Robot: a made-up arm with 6 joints.
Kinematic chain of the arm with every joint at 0, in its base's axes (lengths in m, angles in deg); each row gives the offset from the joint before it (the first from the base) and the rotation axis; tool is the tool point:
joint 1: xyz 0 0 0.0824 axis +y
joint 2: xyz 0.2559 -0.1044 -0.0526 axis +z
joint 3: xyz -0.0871 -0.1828 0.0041 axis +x
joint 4: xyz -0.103 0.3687 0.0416 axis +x
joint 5: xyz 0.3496 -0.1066 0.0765 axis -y
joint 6: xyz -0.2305 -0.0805 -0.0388 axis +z
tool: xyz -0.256 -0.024 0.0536
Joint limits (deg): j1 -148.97..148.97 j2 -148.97..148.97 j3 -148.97..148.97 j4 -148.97..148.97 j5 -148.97..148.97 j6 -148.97..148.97
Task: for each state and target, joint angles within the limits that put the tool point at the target. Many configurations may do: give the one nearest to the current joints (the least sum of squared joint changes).
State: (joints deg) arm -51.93 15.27 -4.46 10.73 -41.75 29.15
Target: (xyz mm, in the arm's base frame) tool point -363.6 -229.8 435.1
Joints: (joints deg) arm -67.26 14.52 1.89 -4.97 -53.33 23.83
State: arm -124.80 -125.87 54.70 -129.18 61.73 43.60
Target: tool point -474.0 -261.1 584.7
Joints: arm -87.78 -135.77 7.40 -139.93 58.01 49.37
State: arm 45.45 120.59 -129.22 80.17 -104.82 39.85
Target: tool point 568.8 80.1 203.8
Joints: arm 15.28 103.31 -136.91 87.81 -82.39 39.48
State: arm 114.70 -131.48 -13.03 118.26 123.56 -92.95
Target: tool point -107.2 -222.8 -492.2
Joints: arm 107.86 -86.56 -7.42 120.15 88.34 -92.13
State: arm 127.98 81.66 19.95 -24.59 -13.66 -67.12
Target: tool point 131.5 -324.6 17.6
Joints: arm 121.67 91.56 3.72 -31.79 -10.08 -59.60
